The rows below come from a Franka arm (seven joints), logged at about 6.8 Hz.
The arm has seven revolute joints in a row. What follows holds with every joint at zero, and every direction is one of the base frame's. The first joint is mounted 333 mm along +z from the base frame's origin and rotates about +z. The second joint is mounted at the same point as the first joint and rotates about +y. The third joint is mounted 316 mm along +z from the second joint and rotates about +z. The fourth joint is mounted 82.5 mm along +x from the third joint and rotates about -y. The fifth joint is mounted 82.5 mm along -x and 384 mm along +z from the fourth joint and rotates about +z. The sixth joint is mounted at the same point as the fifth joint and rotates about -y. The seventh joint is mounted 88 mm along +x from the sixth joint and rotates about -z. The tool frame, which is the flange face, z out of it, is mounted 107 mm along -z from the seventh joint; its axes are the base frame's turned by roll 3.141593, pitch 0 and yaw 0 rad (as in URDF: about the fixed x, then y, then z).
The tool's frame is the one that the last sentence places.
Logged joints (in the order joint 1, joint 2, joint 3, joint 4, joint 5, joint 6, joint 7), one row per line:
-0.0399, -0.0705, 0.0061, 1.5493, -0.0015, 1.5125, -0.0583
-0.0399, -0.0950, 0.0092, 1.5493, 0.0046, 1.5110, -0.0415
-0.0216, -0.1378, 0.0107, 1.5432, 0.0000, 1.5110, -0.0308
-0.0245, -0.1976, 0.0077, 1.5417, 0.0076, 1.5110, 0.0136
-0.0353, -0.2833, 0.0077, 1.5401, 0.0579, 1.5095, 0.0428
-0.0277, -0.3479, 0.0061, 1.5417, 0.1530, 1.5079, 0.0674
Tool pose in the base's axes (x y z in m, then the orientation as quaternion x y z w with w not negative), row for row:
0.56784, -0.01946, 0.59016, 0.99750, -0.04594, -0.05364, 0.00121
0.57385, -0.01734, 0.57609, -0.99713, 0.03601, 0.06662, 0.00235
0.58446, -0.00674, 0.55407, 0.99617, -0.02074, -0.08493, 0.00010
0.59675, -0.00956, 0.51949, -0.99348, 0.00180, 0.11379, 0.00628
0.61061, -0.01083, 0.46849, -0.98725, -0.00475, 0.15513, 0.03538
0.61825, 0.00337, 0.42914, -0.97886, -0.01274, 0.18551, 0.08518
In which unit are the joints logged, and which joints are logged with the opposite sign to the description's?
The joints are logged in radians. Opposite sign: joint 2, joint 4, joint 7.
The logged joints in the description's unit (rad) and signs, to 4 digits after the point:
-0.0399, 0.0705, 0.0061, -1.5493, -0.0015, 1.5125, 0.0583
-0.0399, 0.0950, 0.0092, -1.5493, 0.0046, 1.5110, 0.0415
-0.0216, 0.1378, 0.0107, -1.5432, 0.0000, 1.5110, 0.0308
-0.0245, 0.1976, 0.0077, -1.5417, 0.0076, 1.5110, -0.0136
-0.0353, 0.2833, 0.0077, -1.5401, 0.0579, 1.5095, -0.0428
-0.0277, 0.3479, 0.0061, -1.5417, 0.1530, 1.5079, -0.0674

